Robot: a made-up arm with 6 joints.
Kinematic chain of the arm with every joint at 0, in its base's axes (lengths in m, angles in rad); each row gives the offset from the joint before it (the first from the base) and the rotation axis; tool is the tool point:
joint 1: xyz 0 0 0.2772 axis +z
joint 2: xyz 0 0 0 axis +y
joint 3: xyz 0 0 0.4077 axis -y
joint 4: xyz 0 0 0 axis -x
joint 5: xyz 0.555 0 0 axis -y
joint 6: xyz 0 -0.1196 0 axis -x
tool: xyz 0 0 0
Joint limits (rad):
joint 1: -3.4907..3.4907
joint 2: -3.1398..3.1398
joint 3: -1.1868..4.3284
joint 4: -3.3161..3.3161
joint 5: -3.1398..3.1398
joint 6: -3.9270..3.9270
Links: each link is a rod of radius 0.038 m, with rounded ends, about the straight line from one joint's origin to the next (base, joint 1, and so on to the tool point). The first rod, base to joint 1, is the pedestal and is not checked.
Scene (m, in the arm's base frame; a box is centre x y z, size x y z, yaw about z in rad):
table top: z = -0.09
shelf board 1: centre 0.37 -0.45 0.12 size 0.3 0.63 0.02 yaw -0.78
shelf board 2: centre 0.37 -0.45 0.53 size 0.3 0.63 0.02 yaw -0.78
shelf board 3: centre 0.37 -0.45 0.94 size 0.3 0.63 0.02 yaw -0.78
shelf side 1: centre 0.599 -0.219 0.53 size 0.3 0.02 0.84 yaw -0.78
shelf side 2: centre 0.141 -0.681 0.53 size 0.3 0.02 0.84 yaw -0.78
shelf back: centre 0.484 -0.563 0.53 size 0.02 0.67 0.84 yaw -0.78
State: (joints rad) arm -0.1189 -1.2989 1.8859 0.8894 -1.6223 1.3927
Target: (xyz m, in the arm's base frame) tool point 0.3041 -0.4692 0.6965
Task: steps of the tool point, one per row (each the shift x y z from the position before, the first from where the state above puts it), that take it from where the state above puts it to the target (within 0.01 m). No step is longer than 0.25 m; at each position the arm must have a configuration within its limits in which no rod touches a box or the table.
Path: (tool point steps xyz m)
1: 0.0063 0.0667 0.2196
2: 0.0769 0.0480 0.2095
3: 0.1358 0.0162 0.1769
4: 0.1752 -0.0223 0.1260
5: 0.1901 -0.0602 0.0623
6: 0.1797 -0.0896 -0.0064
7: 0.1474 -0.1035 -0.0719
8: 0.0995 -0.0979 -0.1263
9: 0.0448 -0.0719 -0.1631
10: 0.0597 -0.0595 0.0203
11: 0.0657 -0.0651 0.0006
12: 0.0685 -0.0672 -0.0209

